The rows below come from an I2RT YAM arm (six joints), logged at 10 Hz.
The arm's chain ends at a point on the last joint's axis. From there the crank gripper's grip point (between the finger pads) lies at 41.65 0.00 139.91 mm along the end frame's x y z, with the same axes.
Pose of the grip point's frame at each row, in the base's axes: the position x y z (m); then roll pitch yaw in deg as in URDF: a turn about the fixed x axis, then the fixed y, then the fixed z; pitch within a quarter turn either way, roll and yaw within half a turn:
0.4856 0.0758 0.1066 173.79 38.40 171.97
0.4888 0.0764 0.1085 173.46 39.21 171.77
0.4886 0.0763 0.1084 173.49 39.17 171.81
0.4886 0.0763 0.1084 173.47 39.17 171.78
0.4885 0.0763 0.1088 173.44 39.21 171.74
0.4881 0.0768 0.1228 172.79 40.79 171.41
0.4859 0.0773 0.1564 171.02 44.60 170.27
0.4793 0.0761 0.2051 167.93 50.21 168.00
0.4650 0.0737 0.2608 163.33 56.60 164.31
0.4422 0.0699 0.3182 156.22 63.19 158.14
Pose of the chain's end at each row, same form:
0.4303 0.0683 0.2415 173.79 38.40 171.97
0.4315 0.0686 0.2425 173.46 39.21 171.77
0.4314 0.0685 0.2425 173.49 39.17 171.81
0.4314 0.0685 0.2425 173.47 39.17 171.78
0.4312 0.0685 0.2428 173.44 39.21 171.74
0.4270 0.0683 0.2551 172.79 40.79 171.41
0.4158 0.0672 0.2840 171.02 44.60 170.27
0.3965 0.0638 0.3247 167.93 50.21 168.00
0.3685 0.0591 0.3694 163.33 56.60 164.31
0.3326 0.0531 0.4131 156.22 63.19 158.14

